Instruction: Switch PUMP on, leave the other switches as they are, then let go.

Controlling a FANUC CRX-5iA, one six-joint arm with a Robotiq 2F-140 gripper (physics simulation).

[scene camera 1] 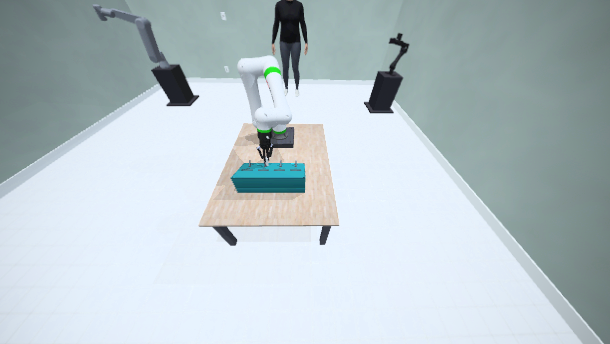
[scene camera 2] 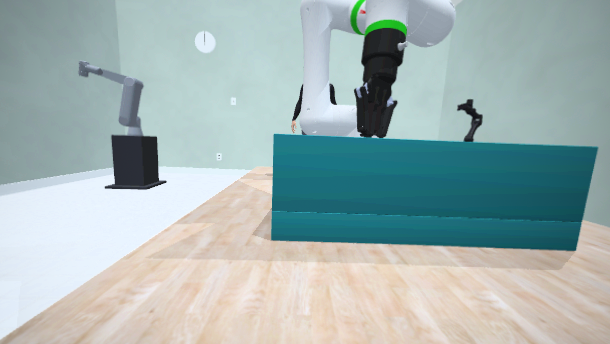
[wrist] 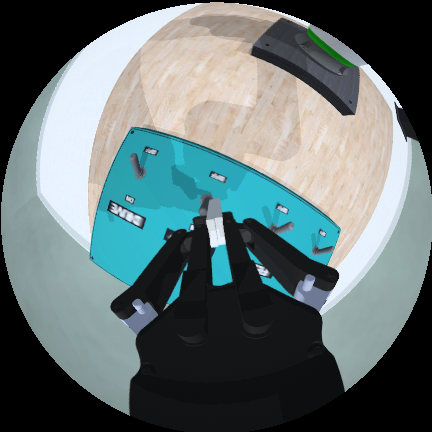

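Seen in the pictures: gripper, fingertip midpoint: (scene camera 1: 267,164) (wrist: 215,208); arm's base at its link origin: (scene camera 1: 280,135).
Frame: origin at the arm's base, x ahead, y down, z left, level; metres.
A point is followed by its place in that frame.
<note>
A teal switch box (scene camera 1: 270,182) {x 0.652, y -0.068, z -0.026 m} (scene camera 2: 425,190) {x 0.651, y -0.036, z -0.043 m} (wrist: 165,187) {x 0.466, y -0.036, z -0.156 m} stands on the table with toggle switches in a row. In the wrist view the DRIVE switch lever (wrist: 137,166) {x 0.442, y -0.056, z -0.203 m} is at the left, tilted towards its OFF label. A second lever (wrist: 205,204) {x 0.453, y -0.072, z -0.089 m} is right beside my fingertips. A third lever (wrist: 283,228) {x 0.444, y -0.063, z 0.027 m} and a fourth lever (wrist: 323,249) {x 0.450, y -0.056, z 0.146 m} are to the right; I cannot tell their settings. My fingers hide parts of the other name labels, and PUMP is not readable. My gripper (scene camera 1: 266,161) {x 0.462, y -0.050, z -0.073 m} (scene camera 2: 373,134) (wrist: 215,208) {x 0.462, y -0.050, z -0.073 m} is shut and empty, low over the box at the second switch from the left.
The wooden table (scene camera 1: 270,212) {x 0.813, y 0.057, z -0.027 m} (scene camera 2: 300,300) {x 0.785, y 0.056, z -0.242 m} (wrist: 220,75) {x 0.224, y 0.056, z -0.169 m} carries the box and, behind it, the dark arm base (scene camera 1: 285,142) {x 0.112, y 0.004, z 0.053 m} (wrist: 305,65) {x 0.111, y 0.006, z -0.026 m}. A grey arm on a pedestal (scene camera 1: 175,85) (scene camera 2: 135,160), a black arm on a pedestal (scene camera 1: 385,92) and a person (scene camera 1: 290,30) stand farther back.
</note>
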